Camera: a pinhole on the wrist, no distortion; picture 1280 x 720 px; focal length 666.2 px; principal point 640.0 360.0 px. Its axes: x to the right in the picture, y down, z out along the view. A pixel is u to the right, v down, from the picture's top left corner.
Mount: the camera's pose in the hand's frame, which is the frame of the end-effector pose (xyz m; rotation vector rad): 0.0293 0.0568 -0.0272 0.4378 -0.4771 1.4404
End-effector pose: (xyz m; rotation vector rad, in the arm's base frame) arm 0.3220 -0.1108 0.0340 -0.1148 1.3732 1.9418
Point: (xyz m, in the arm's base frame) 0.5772 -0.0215 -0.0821
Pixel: 205 555
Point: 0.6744 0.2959 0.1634
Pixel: 754 490
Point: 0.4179 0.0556 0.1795
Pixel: 971 580
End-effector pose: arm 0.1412 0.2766 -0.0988 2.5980 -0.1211 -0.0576
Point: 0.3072 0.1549 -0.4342
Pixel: 819 66
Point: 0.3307 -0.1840 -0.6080
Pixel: 1204 97
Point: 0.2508 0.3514 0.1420
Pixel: behind the camera
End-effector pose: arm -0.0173 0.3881 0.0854 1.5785 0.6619 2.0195
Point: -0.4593 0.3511 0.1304
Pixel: behind the camera
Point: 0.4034 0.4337 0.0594
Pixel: 815 503
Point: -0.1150 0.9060 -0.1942
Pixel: outside the picture
